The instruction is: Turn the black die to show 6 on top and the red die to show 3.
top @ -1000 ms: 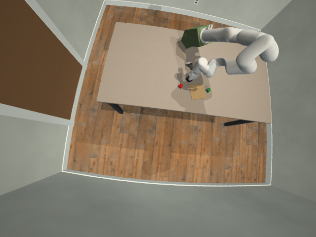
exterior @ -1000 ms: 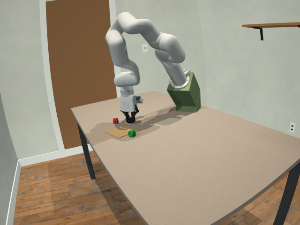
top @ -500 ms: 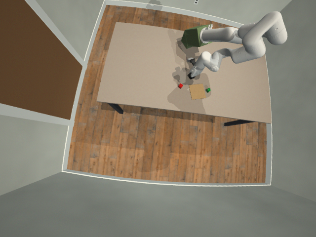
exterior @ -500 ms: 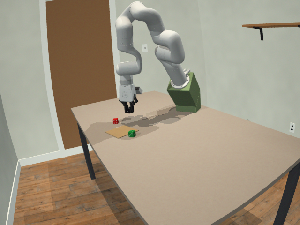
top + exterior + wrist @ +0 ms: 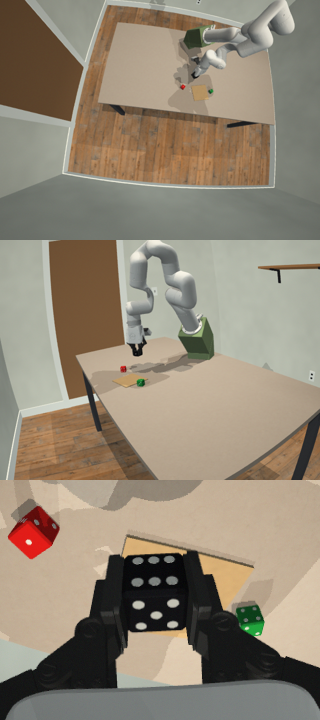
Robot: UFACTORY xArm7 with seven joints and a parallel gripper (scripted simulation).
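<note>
Now: the green die 5 cm ahead of my hand, 19 cm to the left of it and 11 cm below it. Round my hand: tan mat: 9 cm ahead, 9 cm to the left, 12 cm below; black die: 1 cm below; red die: 8 cm ahead, 7 cm to the right, 11 cm below.
</note>
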